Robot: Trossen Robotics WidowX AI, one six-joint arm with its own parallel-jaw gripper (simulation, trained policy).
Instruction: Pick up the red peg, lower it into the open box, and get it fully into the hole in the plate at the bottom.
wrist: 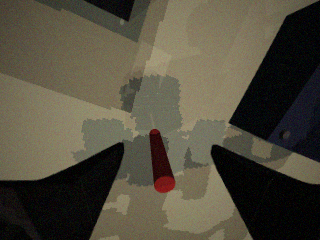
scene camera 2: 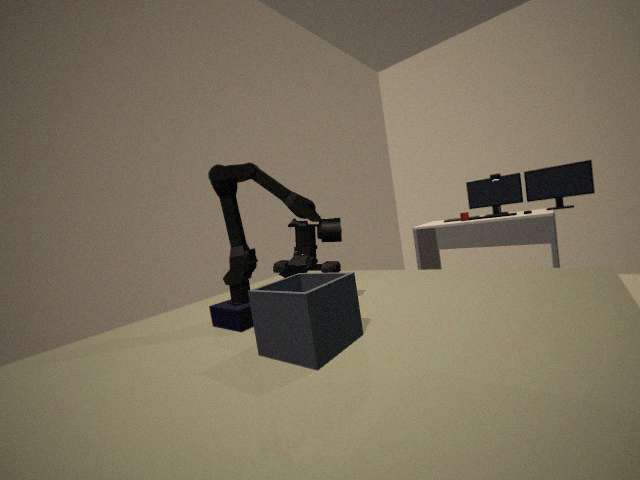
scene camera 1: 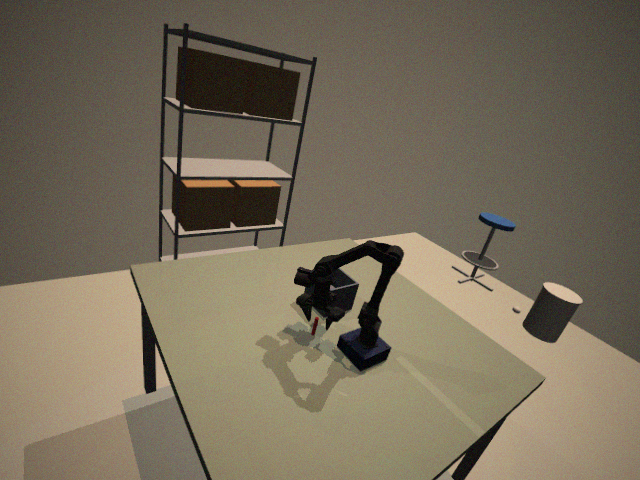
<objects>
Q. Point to a dark blue box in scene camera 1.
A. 345,287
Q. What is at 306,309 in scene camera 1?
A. My gripper.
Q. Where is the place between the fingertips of my gripper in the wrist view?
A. At 168,148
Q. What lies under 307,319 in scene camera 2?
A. A dark blue box.
</objects>
